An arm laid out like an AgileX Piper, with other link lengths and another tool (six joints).
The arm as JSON. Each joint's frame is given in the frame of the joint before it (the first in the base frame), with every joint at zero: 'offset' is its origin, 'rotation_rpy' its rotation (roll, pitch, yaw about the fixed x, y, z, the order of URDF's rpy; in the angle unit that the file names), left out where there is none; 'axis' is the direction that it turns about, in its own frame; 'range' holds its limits. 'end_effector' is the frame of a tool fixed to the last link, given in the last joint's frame.
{
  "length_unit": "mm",
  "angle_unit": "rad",
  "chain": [
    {
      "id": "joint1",
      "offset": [
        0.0,
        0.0,
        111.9
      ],
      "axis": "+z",
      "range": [
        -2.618,
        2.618
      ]
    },
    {
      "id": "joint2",
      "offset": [
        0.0,
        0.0,
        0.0
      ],
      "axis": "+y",
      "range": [
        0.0,
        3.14
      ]
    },
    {
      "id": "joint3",
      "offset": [
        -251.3,
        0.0,
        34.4
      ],
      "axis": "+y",
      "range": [
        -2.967,
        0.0
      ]
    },
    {
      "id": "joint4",
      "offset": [
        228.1,
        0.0,
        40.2
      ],
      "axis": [
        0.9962,
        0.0,
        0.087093
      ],
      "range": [
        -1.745,
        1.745
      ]
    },
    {
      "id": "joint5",
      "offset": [
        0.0,
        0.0,
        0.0
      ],
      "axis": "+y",
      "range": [
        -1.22,
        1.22
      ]
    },
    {
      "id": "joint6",
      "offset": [
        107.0,
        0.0,
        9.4
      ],
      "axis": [
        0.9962,
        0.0,
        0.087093
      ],
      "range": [
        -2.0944,
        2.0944
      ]
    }
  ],
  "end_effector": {
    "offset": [
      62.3,
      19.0,
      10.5
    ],
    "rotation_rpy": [
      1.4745,
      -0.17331,
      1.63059
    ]
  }
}
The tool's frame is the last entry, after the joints.
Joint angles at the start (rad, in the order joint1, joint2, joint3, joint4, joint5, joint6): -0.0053, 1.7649, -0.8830, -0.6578, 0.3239, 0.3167
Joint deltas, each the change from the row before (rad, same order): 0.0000, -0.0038, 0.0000, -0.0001, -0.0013, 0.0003; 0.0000, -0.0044, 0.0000, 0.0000, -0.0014, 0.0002; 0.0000, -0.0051, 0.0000, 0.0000, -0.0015, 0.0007; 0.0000, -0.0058, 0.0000, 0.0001, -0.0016, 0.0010; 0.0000, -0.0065, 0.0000, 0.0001, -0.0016, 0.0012; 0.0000, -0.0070, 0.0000, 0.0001, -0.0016, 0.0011; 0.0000, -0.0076, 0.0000, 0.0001, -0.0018, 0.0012; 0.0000, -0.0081, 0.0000, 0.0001, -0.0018, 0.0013; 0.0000, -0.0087, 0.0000, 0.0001, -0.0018, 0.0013; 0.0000, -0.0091, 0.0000, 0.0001, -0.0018, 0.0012
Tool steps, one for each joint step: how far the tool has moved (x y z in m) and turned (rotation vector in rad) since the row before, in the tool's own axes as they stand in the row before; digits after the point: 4 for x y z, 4 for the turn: -0.0002, 0.0010, -0.0010, -0.0049, 0.0001, 0.0007; -0.0002, 0.0011, -0.0012, -0.0055, 0.0001, 0.0008; -0.0002, 0.0013, -0.0014, -0.0063, 0.0000, 0.0014; -0.0003, 0.0015, -0.0016, -0.0071, 0.0000, 0.0019; -0.0003, 0.0016, -0.0017, -0.0078, -0.0001, 0.0022; -0.0003, 0.0017, -0.0019, -0.0083, -0.0001, 0.0022; -0.0004, 0.0019, -0.0020, -0.0091, -0.0001, 0.0023; -0.0004, 0.0020, -0.0022, -0.0096, -0.0002, 0.0025; -0.0004, 0.0022, -0.0023, -0.0102, -0.0002, 0.0026; -0.0005, 0.0022, -0.0024, -0.0105, -0.0003, 0.0025
